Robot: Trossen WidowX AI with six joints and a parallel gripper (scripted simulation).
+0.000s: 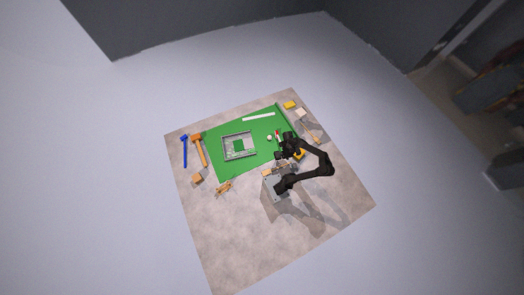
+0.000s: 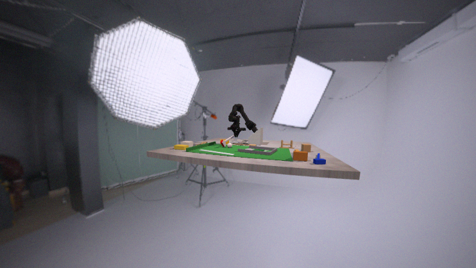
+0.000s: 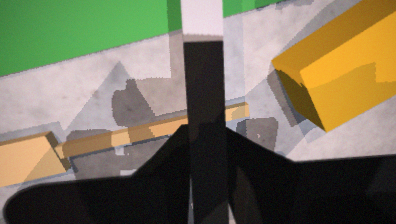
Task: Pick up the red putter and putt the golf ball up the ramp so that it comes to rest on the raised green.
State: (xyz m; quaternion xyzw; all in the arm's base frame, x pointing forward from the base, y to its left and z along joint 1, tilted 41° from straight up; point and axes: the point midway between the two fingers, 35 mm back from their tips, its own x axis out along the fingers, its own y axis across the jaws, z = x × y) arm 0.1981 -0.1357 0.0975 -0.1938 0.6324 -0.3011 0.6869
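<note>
The red putter is 12 cm ahead of my gripper tip and 2 cm to the right of it. Also, from my gripper tip: white bar 46 cm ahead, 7 cm below, 2 cm to the left; green mat 28 cm ahead, 16 cm to the left, 7 cm below; golf ball 22 cm ahead, 5 cm below, 2 cm to the left.
</note>
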